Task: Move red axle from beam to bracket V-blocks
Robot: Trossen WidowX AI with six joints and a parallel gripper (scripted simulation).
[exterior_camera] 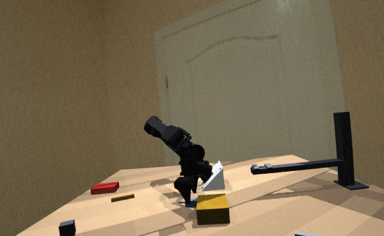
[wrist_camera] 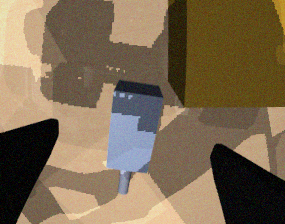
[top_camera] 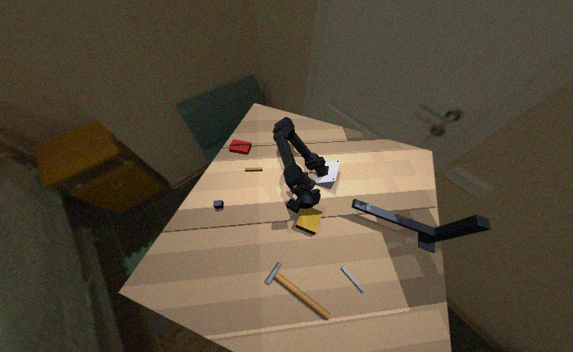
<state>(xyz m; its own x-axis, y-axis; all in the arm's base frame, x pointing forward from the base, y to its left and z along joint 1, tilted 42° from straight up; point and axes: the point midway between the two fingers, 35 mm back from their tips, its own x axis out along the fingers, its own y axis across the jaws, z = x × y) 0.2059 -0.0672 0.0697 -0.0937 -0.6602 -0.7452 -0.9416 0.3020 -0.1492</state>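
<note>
Right now my gripper tip is 1 cm past the blue-grey block, 2 cm to the left of it and 2 cm above it. Round my gripper tip: yellow beam: 9 cm ahead, 6 cm to the left, 1 cm below; olive stick: 14 cm behind, 30 cm to the right, 2 cm below; grey rod: 29 cm ahead, 29 cm to the left, 3 cm below.
</note>
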